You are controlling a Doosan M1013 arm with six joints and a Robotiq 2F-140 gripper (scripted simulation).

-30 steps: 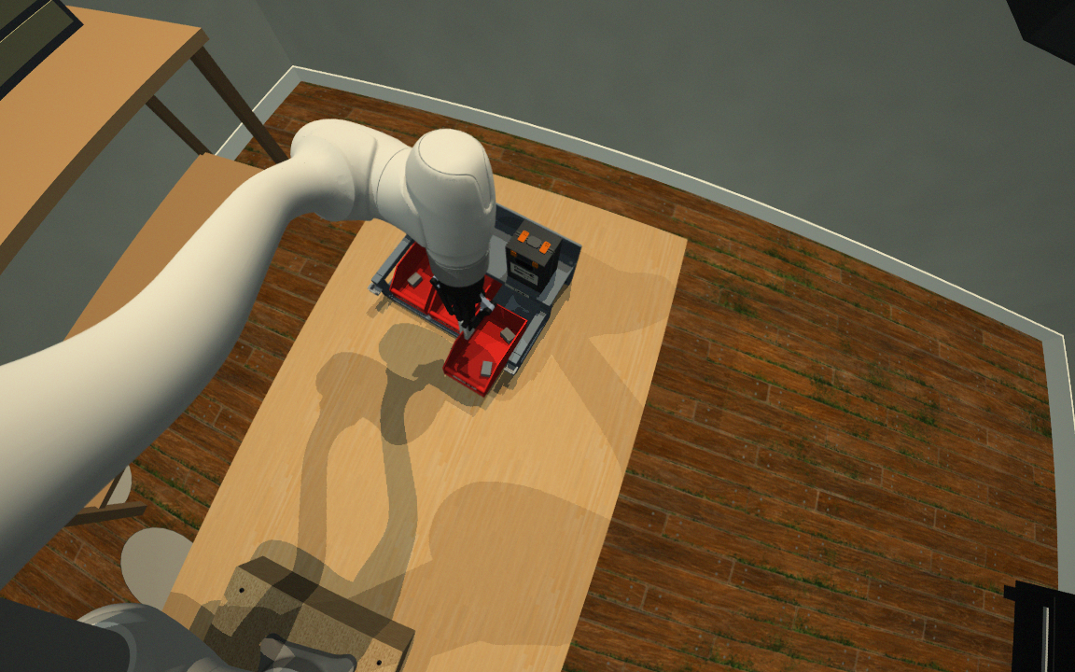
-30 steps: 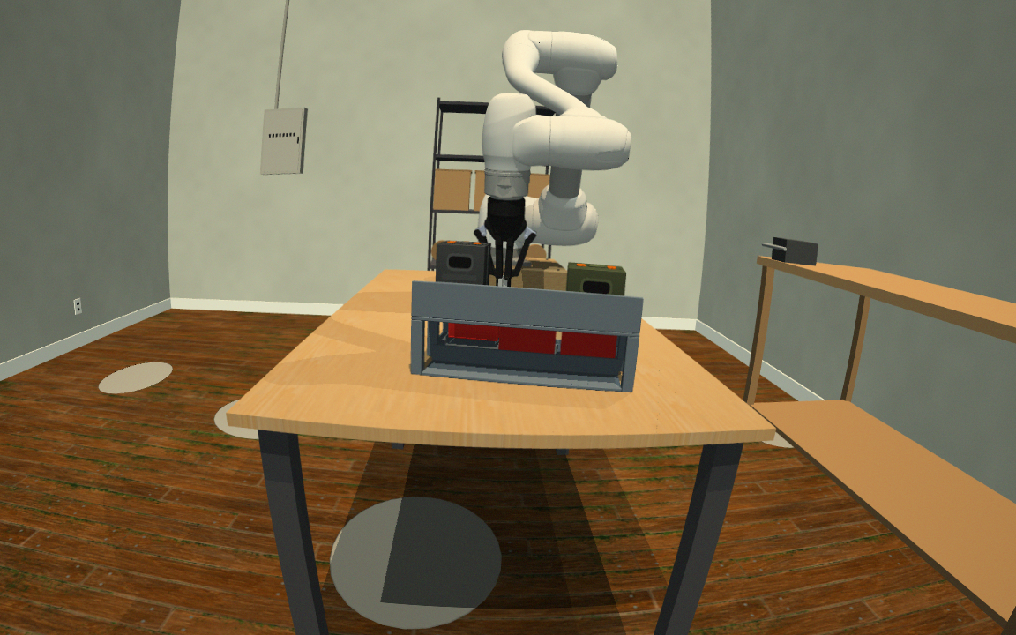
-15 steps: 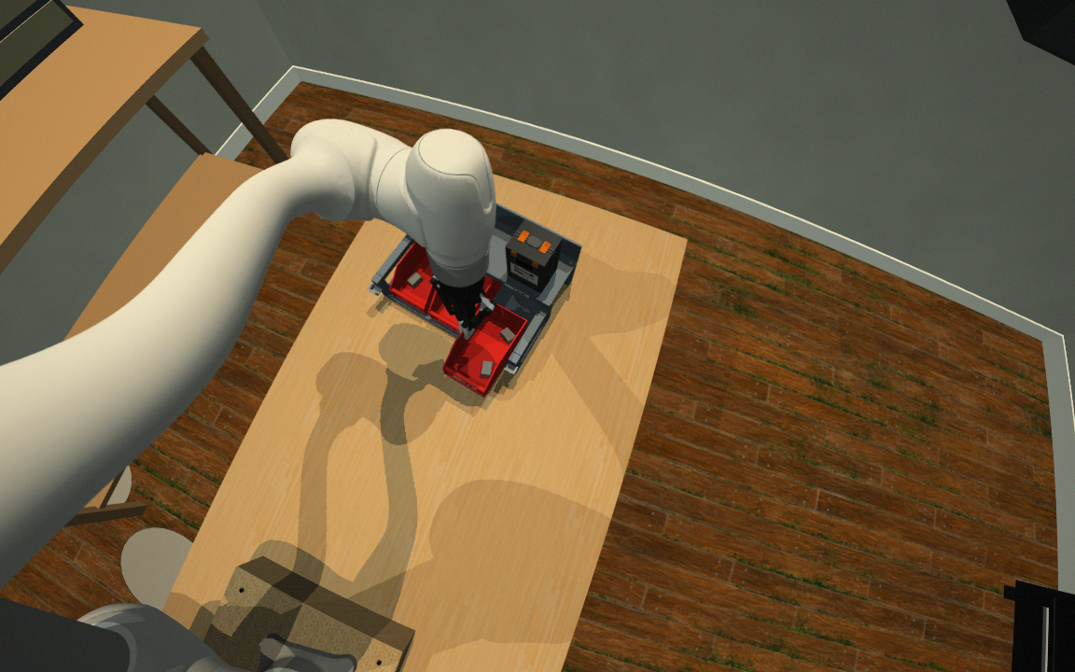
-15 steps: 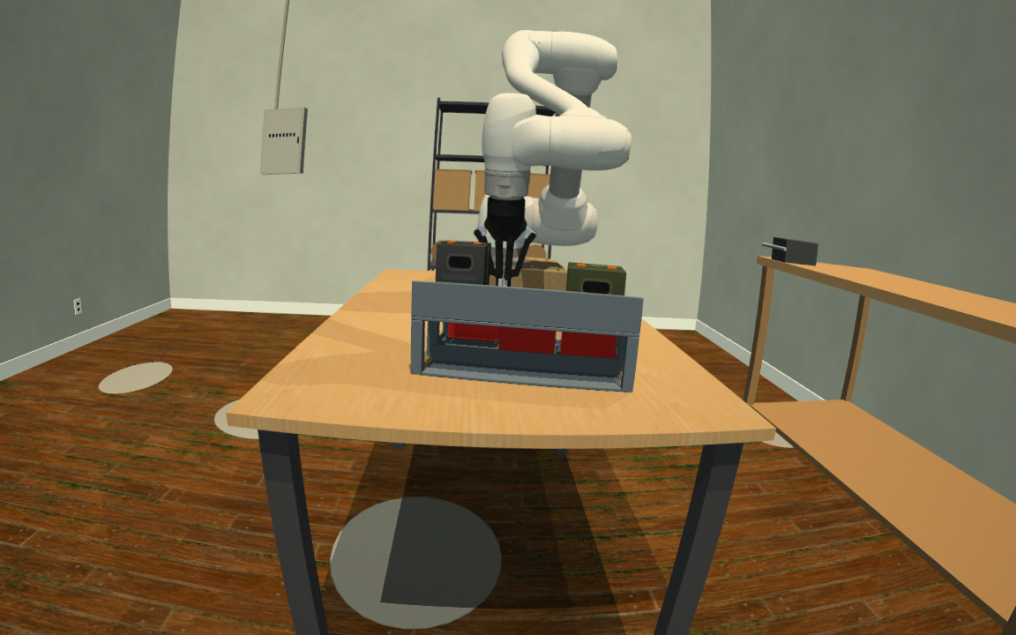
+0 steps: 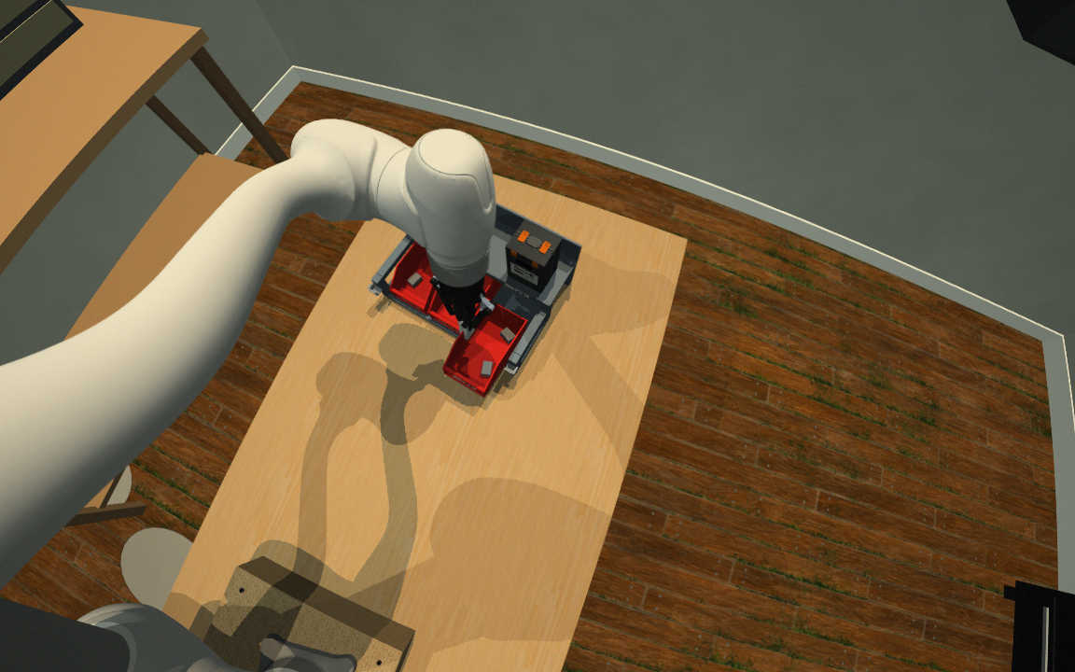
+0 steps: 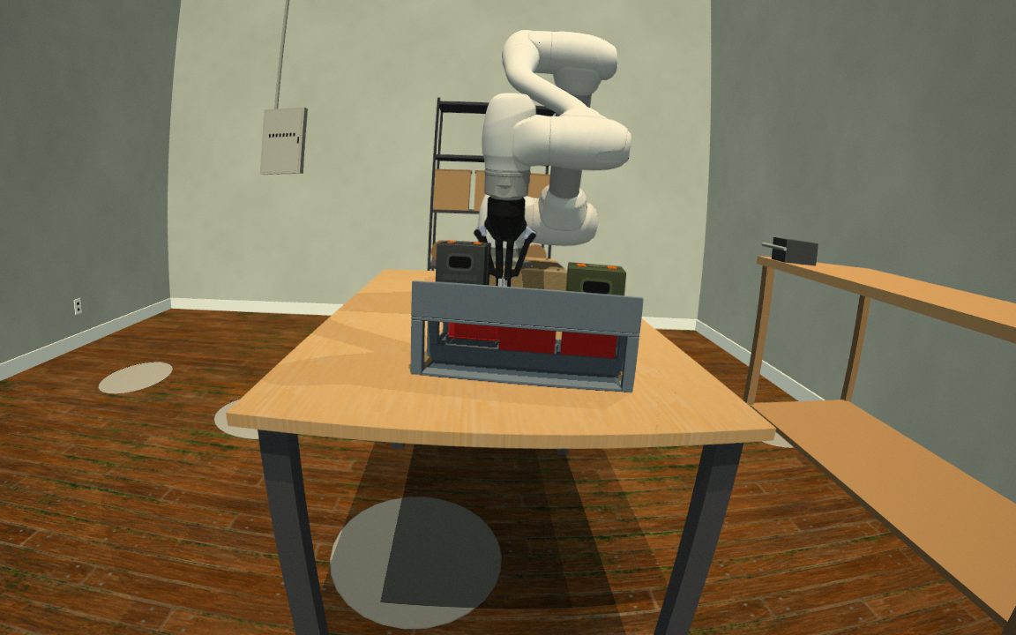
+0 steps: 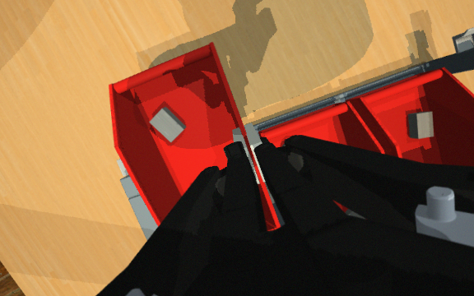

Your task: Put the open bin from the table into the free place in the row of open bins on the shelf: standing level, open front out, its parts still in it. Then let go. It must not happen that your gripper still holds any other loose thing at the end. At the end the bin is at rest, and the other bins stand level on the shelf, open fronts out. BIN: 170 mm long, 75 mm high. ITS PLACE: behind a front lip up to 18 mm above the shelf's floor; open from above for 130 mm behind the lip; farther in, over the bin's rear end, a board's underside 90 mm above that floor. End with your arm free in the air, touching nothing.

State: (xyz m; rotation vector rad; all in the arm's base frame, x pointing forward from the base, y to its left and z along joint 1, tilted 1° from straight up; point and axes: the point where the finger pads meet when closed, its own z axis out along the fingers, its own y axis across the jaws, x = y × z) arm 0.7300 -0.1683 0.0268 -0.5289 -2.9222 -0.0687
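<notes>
The front lip lies 100 mm below my hand, 60 mm to the left of it and 10 mm ahead of it.
</notes>
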